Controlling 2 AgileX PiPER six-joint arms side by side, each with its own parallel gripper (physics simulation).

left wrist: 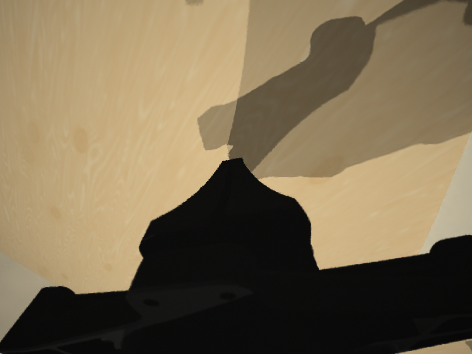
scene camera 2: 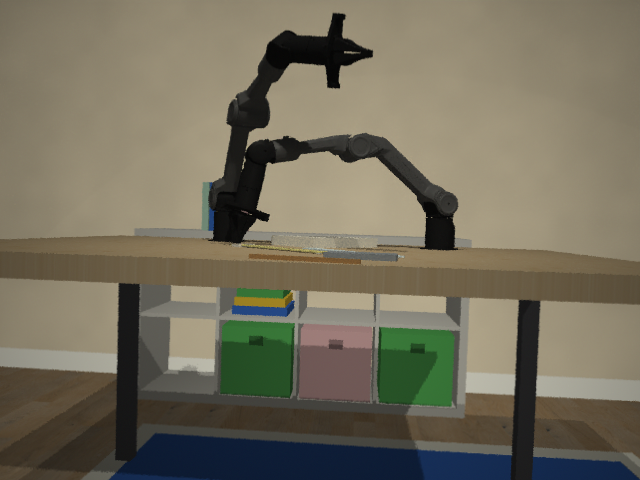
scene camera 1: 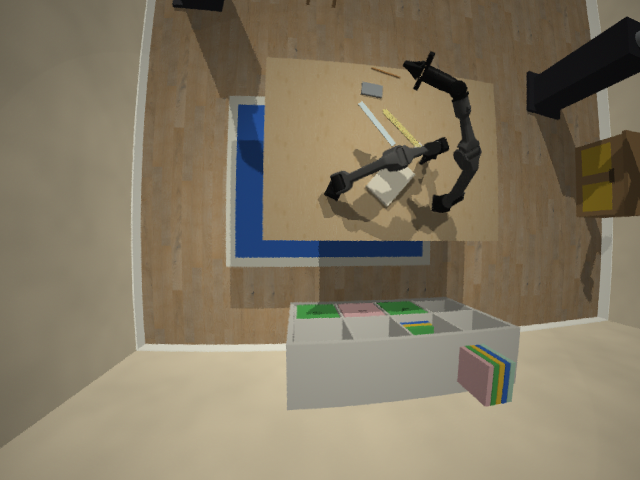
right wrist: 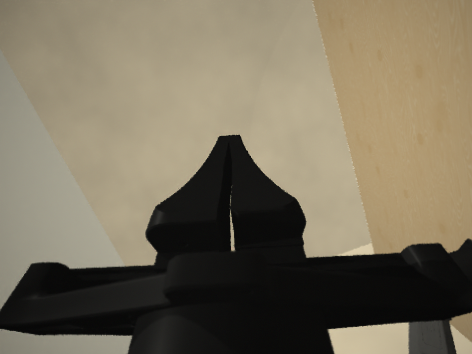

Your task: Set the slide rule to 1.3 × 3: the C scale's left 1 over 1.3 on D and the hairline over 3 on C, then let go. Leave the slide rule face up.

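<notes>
The slide rule [scene camera 1: 401, 127] [scene camera 2: 279, 249] is a thin yellow strip on the table, slanting in scene camera 1. Its scales and hairline are too small to read. My left gripper [scene camera 1: 427, 155] [scene camera 2: 238, 238] [left wrist: 234, 172] is low over the table by the rule's lower right end in scene camera 1. Its fingers are shut together with no thing visible between them; they hide the spot behind them in the left wrist view, where the rule does not show. My right gripper [scene camera 1: 405, 64] [scene camera 2: 371, 53] [right wrist: 230, 148] is shut and empty, high above the table.
A pale blue strip [scene camera 1: 376, 122] lies beside the rule. A grey block [scene camera 1: 372, 89] [scene camera 2: 361, 256] and an orange-brown stick [scene camera 1: 385, 72] [scene camera 2: 305, 258] lie farther up in scene camera 1. A whitish slab [scene camera 1: 388, 187] [scene camera 2: 320, 241] lies below my left forearm in that picture.
</notes>
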